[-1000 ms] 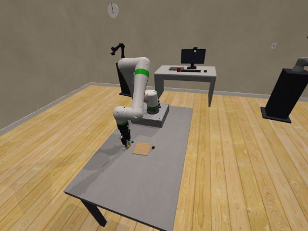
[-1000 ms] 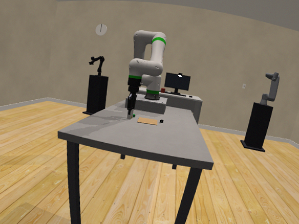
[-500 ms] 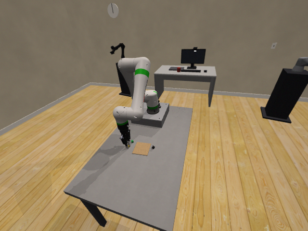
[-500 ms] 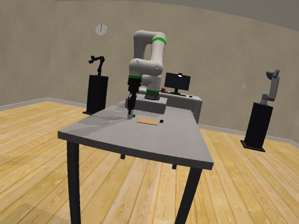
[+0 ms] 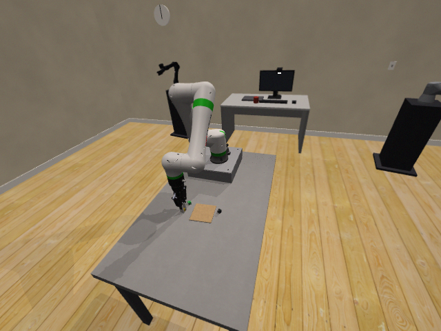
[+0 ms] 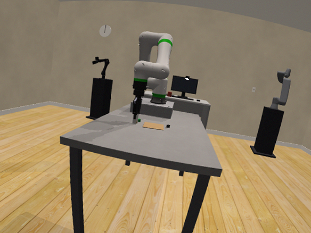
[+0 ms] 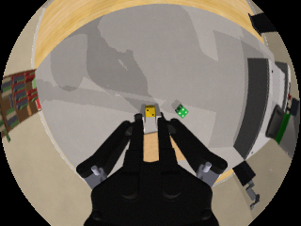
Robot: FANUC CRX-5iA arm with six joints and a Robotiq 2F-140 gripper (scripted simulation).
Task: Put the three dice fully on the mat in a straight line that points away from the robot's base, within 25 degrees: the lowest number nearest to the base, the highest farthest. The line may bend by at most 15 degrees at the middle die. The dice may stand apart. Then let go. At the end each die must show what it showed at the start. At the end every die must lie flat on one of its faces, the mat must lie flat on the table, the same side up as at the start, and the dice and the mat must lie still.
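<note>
The tan mat lies 13 cm to the left of my hand, 4 cm behind it and 3 cm below it. Also, from my hand: green die (7 cm behind, 2 cm below); then black die (22 cm to the left, 9 cm behind, 2 cm below); then yellow die (2 cm below).
</note>
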